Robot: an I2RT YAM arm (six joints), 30 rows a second.
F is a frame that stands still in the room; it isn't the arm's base.
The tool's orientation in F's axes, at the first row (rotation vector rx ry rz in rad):
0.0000, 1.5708, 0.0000
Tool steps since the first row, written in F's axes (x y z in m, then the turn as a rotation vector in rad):
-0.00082, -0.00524, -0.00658, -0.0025, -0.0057, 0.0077
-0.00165, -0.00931, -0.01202, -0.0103, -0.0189, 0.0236
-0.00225, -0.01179, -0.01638, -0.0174, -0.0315, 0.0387
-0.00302, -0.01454, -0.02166, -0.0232, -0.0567, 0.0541
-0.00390, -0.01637, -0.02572, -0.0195, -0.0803, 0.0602
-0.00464, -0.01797, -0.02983, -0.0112, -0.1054, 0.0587
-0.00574, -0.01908, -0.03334, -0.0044, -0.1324, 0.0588
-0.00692, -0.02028, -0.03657, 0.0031, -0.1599, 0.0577
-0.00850, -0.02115, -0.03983, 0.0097, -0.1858, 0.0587
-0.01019, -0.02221, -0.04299, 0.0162, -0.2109, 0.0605
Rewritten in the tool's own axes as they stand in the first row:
0.00658, -0.00524, -0.00082, -0.0077, -0.0057, -0.0025
0.01202, -0.00931, -0.00165, -0.0236, -0.0189, -0.0103
0.01638, -0.01179, -0.00225, -0.0387, -0.0315, -0.0174
0.02166, -0.01454, -0.00302, -0.0541, -0.0567, -0.0232
0.02572, -0.01637, -0.00390, -0.0602, -0.0803, -0.0195
0.02983, -0.01797, -0.00464, -0.0587, -0.1054, -0.0112
0.03334, -0.01908, -0.00574, -0.0588, -0.1324, -0.0044
0.03657, -0.02028, -0.00692, -0.0577, -0.1599, 0.0031
0.03983, -0.02115, -0.00850, -0.0587, -0.1858, 0.0097
0.04299, -0.02221, -0.01019, -0.0605, -0.2109, 0.0162

